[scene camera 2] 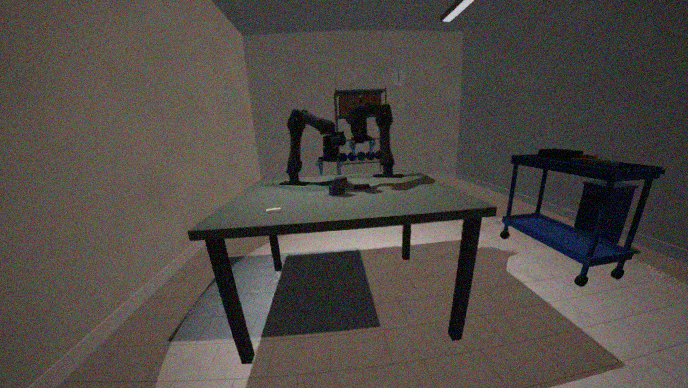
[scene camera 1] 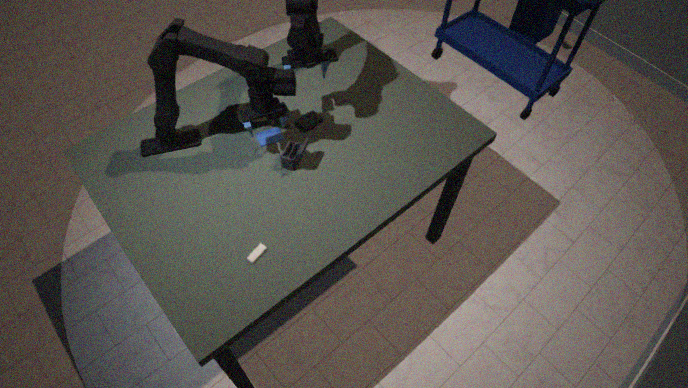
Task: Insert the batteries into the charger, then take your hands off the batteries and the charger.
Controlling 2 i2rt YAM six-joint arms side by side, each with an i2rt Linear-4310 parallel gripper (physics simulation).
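Places are measured from the left arm's base along level axes (x left, y ahead, z down), in centimetres.
Pixels of known places: left gripper, fingertip midpoint: point(scene camera 2: 362, 155) point(scene camera 1: 308, 80); right gripper, fingertip midpoint: point(scene camera 2: 330, 175) point(scene camera 1: 267, 132); left arm's base, link origin: point(scene camera 2: 387, 176); right arm's base, link origin: point(scene camera 2: 294, 184) point(scene camera 1: 171, 143).
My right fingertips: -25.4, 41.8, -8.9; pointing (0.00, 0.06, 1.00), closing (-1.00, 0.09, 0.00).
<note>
Ahead of a thing's pixels: the offset from my right fingertips to its top centre, as dx, dy, dz. "pt": to the spot under its first point. Level surfaces: height alone.
A dark slotted block @(+7.0, +7.0, -0.6) point(scene camera 1: 291, 156) point(scene camera 2: 337, 186), which looks like the charger, stands on the table near the arms. A dark flat object @(+13.9, -7.7, +7.5) point(scene camera 1: 308, 120) lies behind it. A bright blue patch @(pt +1.1, -5.8, +8.4) point(scene camera 1: 269, 136) shows left of the block; I cannot tell whether it is an object. Separate batteries cannot be made out in the dim, grainy views. My right gripper point(scene camera 1: 268, 129) point(scene camera 2: 330, 171) is open and points down above the table, behind and left of the block. My left gripper point(scene camera 1: 306, 71) point(scene camera 2: 362, 148) is open, points down and hangs farther back, apart from the block.
A small white bar @(-11.6, +36.3, +7.8) point(scene camera 1: 256, 253) point(scene camera 2: 273, 209) lies on the green table @(dz +8.9) point(scene camera 1: 210, 210) point(scene camera 2: 400, 202) toward its front left. A blue cart point(scene camera 1: 500, 47) point(scene camera 2: 555, 235) stands on the floor to the right. The two grippers are close together in scene camera 2.
</note>
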